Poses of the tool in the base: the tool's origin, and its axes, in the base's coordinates. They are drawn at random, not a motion.
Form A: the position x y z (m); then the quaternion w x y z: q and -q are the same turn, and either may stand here.
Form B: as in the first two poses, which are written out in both.
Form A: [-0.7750 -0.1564 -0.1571 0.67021 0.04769 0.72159 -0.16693]
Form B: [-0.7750 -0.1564 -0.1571 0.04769 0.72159 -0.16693 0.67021]
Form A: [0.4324 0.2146 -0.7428 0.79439 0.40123 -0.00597 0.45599]
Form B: [0.4324 0.2146 -0.7428 0.40123 -0.00597 0.45599 0.79439]
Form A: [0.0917 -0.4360 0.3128 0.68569 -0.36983 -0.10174 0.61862]
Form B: [0.0917 -0.4360 0.3128 -0.36983 -0.10174 0.61862 0.68569]
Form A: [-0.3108 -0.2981 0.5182 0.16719 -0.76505 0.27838 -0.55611]
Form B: [-0.3108 -0.2981 0.5182 -0.76505 0.27838 -0.55611 0.16719]
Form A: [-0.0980 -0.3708 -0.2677 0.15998 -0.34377 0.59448 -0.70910]
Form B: [-0.0980 -0.3708 -0.2677 -0.34377 0.59448 -0.70910 0.15998]
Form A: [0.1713 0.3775 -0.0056 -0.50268 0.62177 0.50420 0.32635]
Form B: [0.1713 0.3775 -0.0056 -0.62177 -0.50420 -0.32635 0.50268]
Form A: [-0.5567 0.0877 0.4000 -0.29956 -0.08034 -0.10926 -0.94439]
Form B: [-0.5567 0.0877 0.4000 0.08034 0.10926 0.94439 0.29956]
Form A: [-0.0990 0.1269 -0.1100 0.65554 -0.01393 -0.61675 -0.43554]
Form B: [-0.0990 0.1269 -0.1100 -0.01393 -0.61675 -0.43554 0.65554]
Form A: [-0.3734 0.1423 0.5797 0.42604 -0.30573 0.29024 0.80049]
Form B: [-0.3734 0.1423 0.5797 -0.30573 0.29024 0.80049 0.42604]
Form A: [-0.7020 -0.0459 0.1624 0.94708 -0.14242 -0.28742 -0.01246]
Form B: [-0.7020 -0.0459 0.1624 -0.14242 -0.28742 -0.01246 0.94708]
